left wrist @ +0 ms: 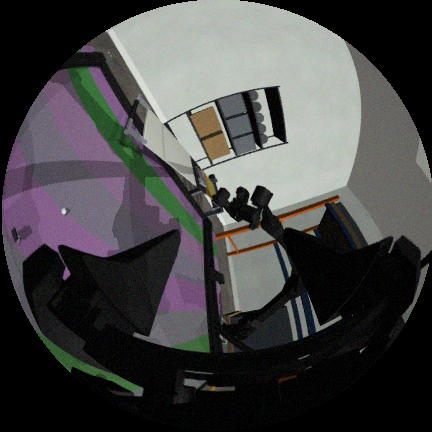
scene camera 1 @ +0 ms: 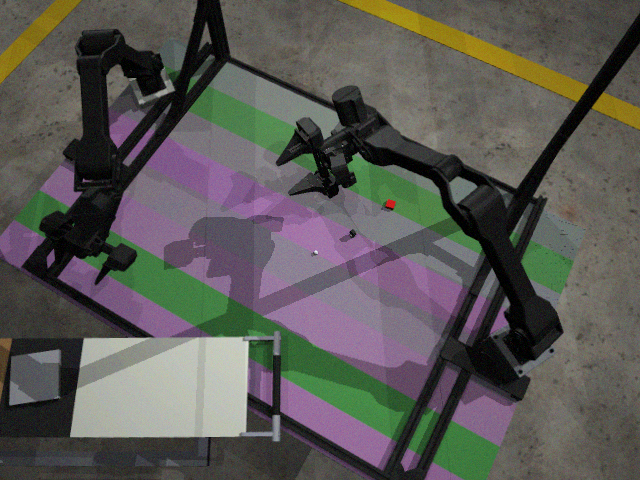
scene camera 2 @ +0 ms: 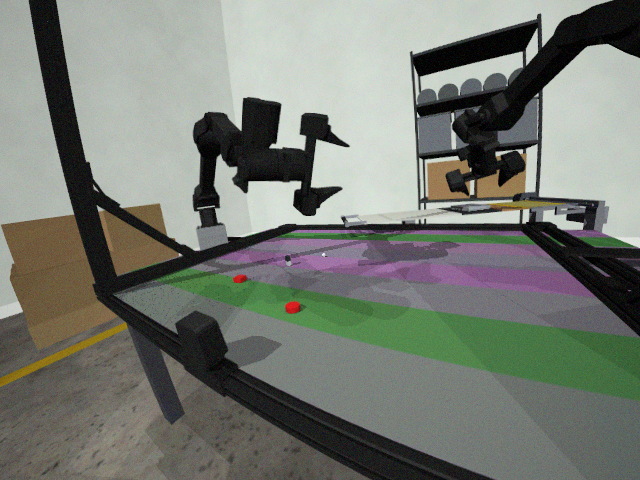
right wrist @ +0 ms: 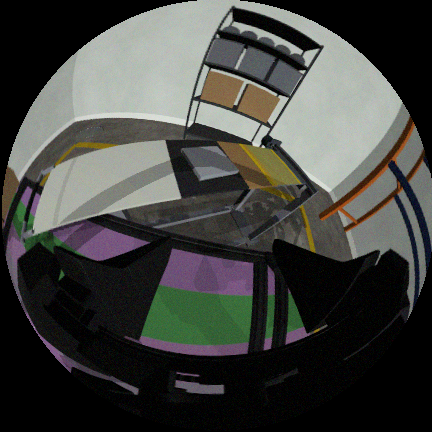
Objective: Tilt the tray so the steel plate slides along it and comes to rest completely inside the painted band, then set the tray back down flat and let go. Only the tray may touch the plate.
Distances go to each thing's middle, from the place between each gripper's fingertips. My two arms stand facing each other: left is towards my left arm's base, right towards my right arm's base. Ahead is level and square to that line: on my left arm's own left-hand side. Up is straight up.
Labels:
My right gripper is now 210 mm short of the grey steel plate (scene camera 1: 37,375), 60 mm to the right of it and 80 mm above it.
Now: left hand 61 cm short of the grey steel plate, 16 cm to the left of it and 16 cm above it.

